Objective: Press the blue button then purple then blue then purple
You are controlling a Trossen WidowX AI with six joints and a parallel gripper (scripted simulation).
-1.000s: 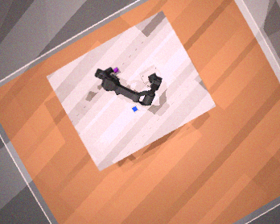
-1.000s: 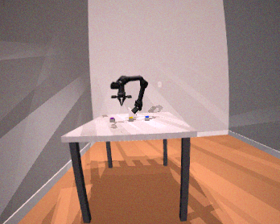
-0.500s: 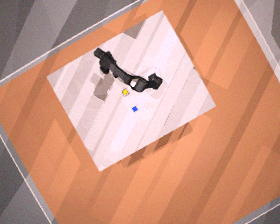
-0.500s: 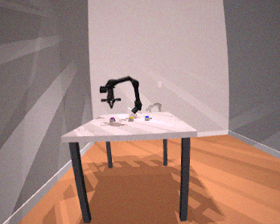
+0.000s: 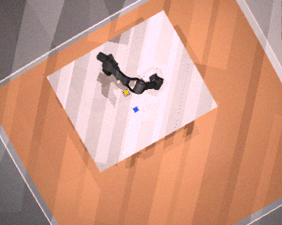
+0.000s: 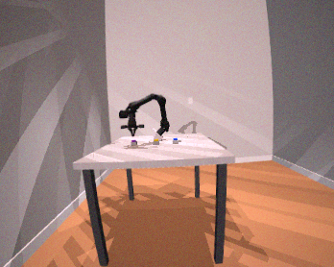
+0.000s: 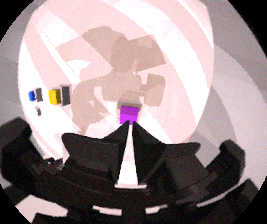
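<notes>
Now: gripper tip 3 cm above the purple button. Also, from my gripper tip: blue button: 2 cm ahead, 34 cm to the left, 3 cm below; yellow button: 2 cm ahead, 19 cm to the left, 3 cm below.
</notes>
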